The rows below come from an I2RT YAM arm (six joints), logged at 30 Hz.
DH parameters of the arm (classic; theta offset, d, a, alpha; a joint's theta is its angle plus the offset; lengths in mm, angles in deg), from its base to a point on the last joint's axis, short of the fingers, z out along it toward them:
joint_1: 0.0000 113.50 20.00 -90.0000
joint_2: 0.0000 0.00 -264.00 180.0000
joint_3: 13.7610 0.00 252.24 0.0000
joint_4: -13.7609 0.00 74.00 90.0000
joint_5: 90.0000 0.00 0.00 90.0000
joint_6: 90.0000 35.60 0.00 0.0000
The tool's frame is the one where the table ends.
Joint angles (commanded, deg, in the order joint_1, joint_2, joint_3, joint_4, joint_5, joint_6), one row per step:
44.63, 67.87, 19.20, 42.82, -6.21, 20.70
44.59, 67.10, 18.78, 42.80, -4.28, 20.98
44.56, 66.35, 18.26, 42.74, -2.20, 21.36
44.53, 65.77, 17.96, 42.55, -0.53, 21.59
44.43, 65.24, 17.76, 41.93, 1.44, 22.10
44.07, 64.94, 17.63, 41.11, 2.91, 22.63
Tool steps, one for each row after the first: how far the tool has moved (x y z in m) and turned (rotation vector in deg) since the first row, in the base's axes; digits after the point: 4 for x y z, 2 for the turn. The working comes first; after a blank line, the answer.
Tool pose at each row, in the base's axes (x y z in m, rotation vector in deg; the steps are taken from these numbers as rounded here):
0.1654, 0.1687, 0.2026, -25.75, 97.66, 53.76
0.1648, 0.1662, 0.2031, -23.86, 97.52, 52.49
0.1640, 0.1634, 0.2029, -21.81, 97.56, 51.13
0.1636, 0.1614, 0.2030, -20.23, 97.58, 49.97
0.1637, 0.1592, 0.2026, -18.19, 98.04, 48.59
0.1646, 0.1568, 0.2014, -16.39, 98.82, 47.27

-0.0006, -0.0025, 0.0005, 0.28, -0.16, -1.99
-0.0014, -0.0053, 0.0003, 0.50, -0.13, -4.13
-0.0018, -0.0073, 0.0004, 0.61, -0.15, -5.84
-0.0017, -0.0095, 0.0000, 0.62, 0.28, -7.95
-0.0008, -0.0119, -0.0012, 0.40, 0.96, -9.83

